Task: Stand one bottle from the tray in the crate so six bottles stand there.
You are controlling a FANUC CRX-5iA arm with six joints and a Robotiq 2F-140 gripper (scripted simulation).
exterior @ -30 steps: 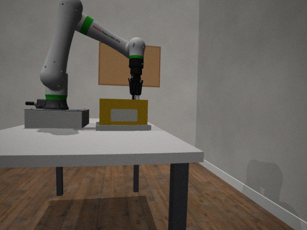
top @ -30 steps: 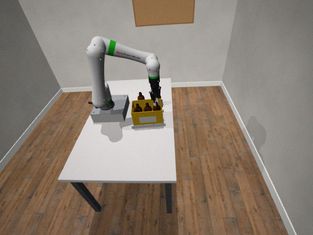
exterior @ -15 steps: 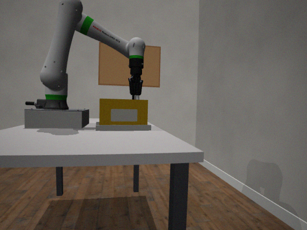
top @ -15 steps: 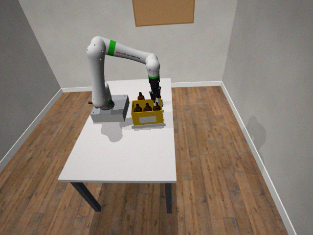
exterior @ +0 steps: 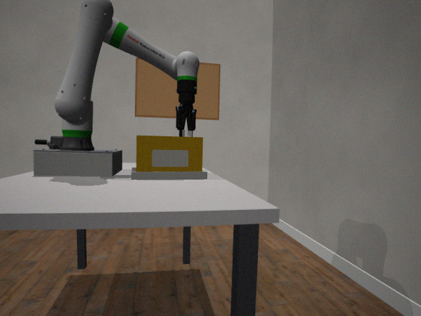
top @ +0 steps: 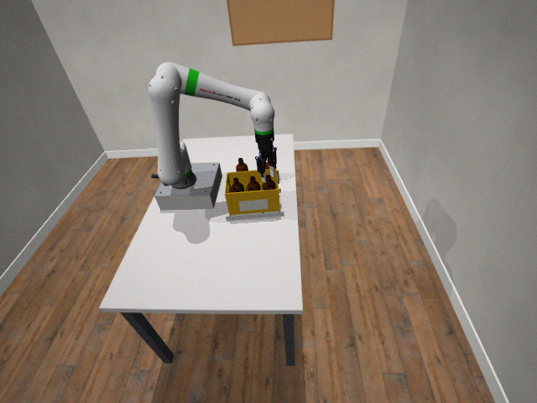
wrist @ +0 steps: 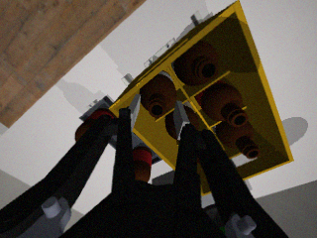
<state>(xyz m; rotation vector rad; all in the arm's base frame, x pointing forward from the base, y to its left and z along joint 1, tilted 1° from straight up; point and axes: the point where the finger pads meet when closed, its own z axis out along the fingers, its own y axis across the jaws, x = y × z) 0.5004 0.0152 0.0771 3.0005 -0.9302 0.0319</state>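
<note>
My hand is 9 cm above the yellow crate, 8 cm past it and 6 cm to the left of it. The rest, counted from my hand: grey tray 17 cm to the left, 16 cm below, 11 cm behind.
</note>
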